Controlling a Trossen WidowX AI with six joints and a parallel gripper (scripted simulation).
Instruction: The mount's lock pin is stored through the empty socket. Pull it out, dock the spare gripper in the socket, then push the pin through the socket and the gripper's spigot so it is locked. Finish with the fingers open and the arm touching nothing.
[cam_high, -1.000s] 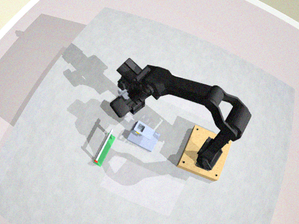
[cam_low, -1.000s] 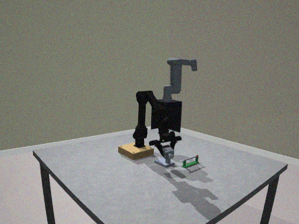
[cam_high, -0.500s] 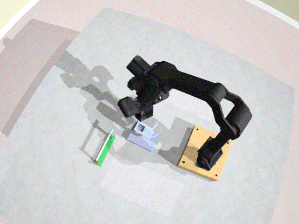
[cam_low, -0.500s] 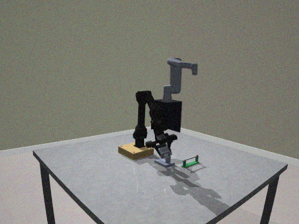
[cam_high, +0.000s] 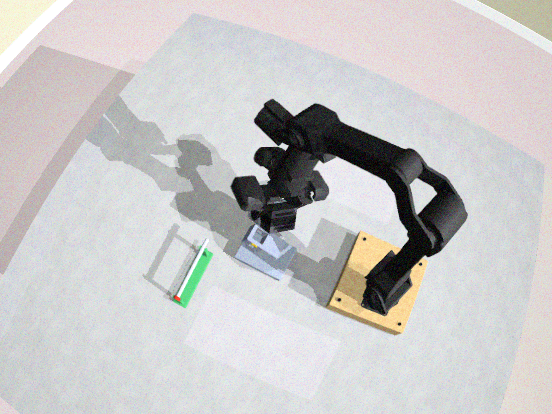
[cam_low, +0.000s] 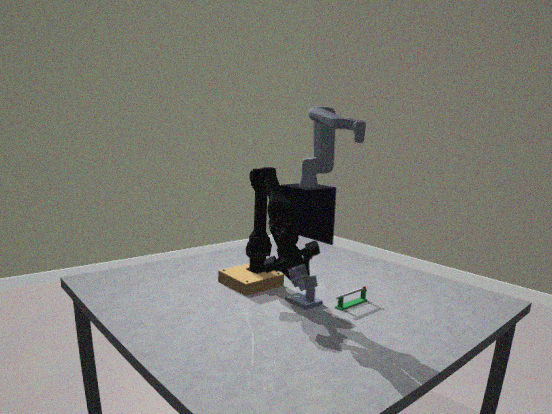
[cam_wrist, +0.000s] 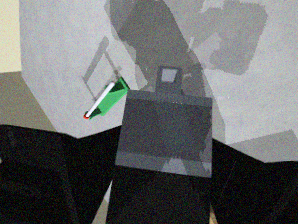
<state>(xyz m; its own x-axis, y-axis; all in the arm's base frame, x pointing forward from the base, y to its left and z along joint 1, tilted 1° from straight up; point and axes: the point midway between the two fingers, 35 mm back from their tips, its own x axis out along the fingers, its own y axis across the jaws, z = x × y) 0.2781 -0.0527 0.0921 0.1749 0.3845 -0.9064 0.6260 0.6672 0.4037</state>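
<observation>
Right now the narrow green cradle is 90 mm ahead of my gripper tip, 160 mm to the left of it and 80 mm below it. Round my gripper tip: spare gripper (10 mm to the right, 10 mm above); then mount (10 mm behind, 40 mm to the left, 50 mm below).
</observation>
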